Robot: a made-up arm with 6 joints.
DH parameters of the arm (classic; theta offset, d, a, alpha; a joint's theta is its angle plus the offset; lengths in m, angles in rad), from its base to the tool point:
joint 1: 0 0.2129 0 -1.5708
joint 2: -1.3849 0 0.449 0
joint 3: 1.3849 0 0.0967 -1.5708
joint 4: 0 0.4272 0 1.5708
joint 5: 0 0 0.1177 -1.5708
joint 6: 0 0.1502 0 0
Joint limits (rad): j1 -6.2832..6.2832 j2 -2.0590..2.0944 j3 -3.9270..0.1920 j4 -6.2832..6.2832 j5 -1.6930..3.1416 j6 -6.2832..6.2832
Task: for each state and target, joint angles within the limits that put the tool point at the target. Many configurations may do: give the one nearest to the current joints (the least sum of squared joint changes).
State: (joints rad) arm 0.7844 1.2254 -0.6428 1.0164 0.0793 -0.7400
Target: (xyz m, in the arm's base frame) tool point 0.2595 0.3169 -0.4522
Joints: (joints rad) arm 1.0610 1.5023 -1.1777 0.8900 0.1589 -0.7400
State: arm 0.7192 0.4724 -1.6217 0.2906 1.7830 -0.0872
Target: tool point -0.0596 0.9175 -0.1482
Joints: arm 1.5977 1.3636 -2.2340 0.4244 1.1250 -0.0872
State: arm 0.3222 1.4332 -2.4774 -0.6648 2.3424 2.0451
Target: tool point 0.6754 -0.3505 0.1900
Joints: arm -0.3269 1.1090 -2.3520 -0.7203 2.6528 2.0451
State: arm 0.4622 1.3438 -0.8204 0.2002 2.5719 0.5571
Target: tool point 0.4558 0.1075 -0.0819
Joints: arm 0.1762 1.1485 -1.4495 0.1388 2.4253 0.5571
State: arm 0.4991 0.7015 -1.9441 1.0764 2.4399 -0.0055
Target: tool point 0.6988 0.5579 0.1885
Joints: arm 0.4792 1.0586 -2.1973 1.2354 1.9499 -0.0055
